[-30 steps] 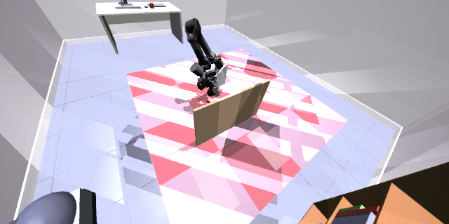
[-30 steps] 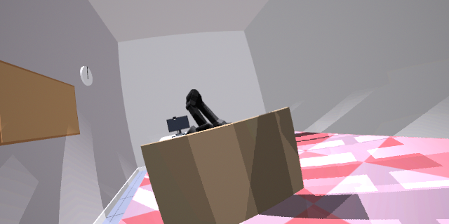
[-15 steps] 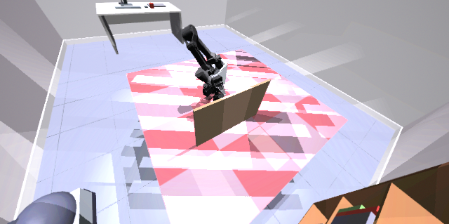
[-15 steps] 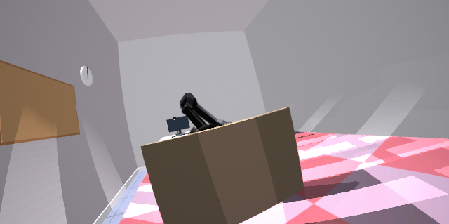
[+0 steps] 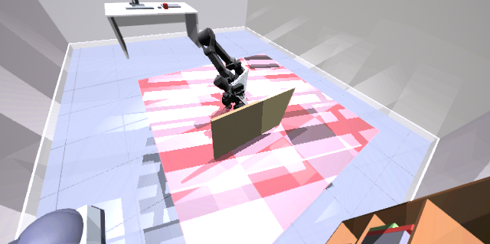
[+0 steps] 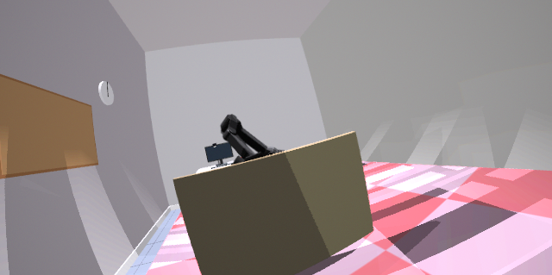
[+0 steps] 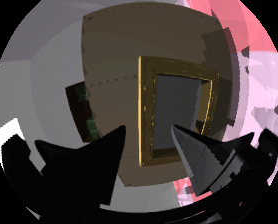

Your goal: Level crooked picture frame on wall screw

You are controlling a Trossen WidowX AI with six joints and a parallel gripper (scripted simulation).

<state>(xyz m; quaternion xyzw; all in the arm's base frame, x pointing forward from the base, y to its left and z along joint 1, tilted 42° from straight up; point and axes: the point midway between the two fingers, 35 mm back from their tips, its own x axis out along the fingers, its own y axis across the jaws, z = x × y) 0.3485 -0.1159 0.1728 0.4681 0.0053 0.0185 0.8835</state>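
My gripper tip is now 4 cm short of the picture frame, 1 cm to the right of it and 5 cm above it. Round my gripper tip: wall panel (5 cm ahead, 2 cm to the left, 6 cm below).
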